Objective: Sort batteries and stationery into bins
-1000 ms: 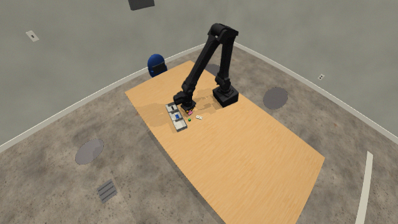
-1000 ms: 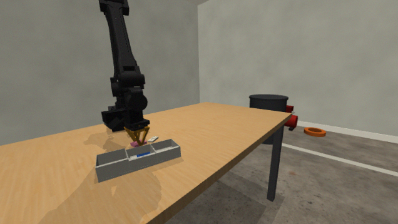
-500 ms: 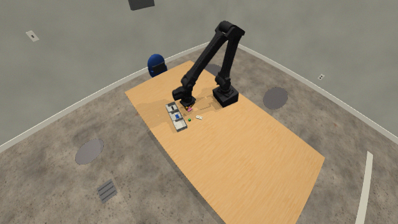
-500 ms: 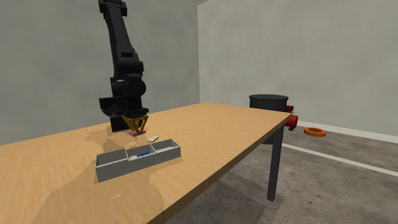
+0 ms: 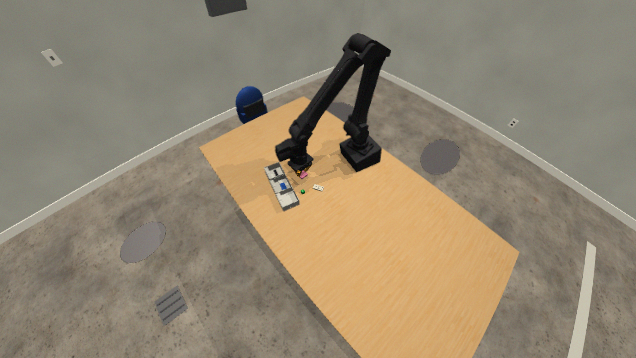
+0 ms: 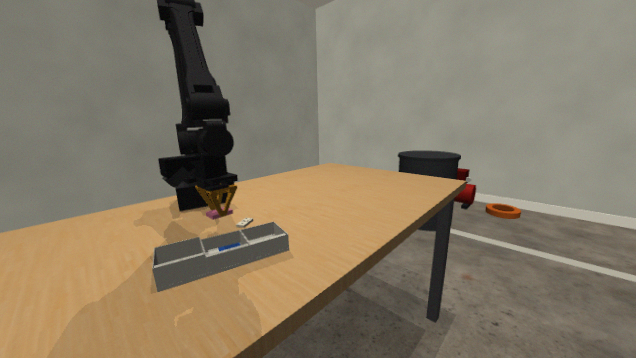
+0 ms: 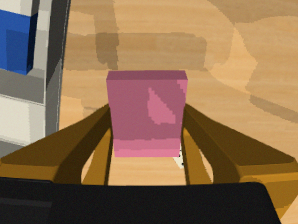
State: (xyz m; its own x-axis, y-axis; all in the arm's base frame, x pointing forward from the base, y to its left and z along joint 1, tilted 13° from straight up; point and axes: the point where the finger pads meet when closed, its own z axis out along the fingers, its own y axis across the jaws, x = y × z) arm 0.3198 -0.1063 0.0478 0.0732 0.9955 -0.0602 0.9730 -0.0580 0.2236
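Right now my hand is 100 mm short of the bin rack, 50 mm to the left of it and 50 mm above it. Round my hand: green ball (40 mm ahead, 50 mm to the left, 60 mm below); blue-and-white eraser (90 mm ahead, 50 mm to the right, 60 mm below); pink eraser block (right at my hand).
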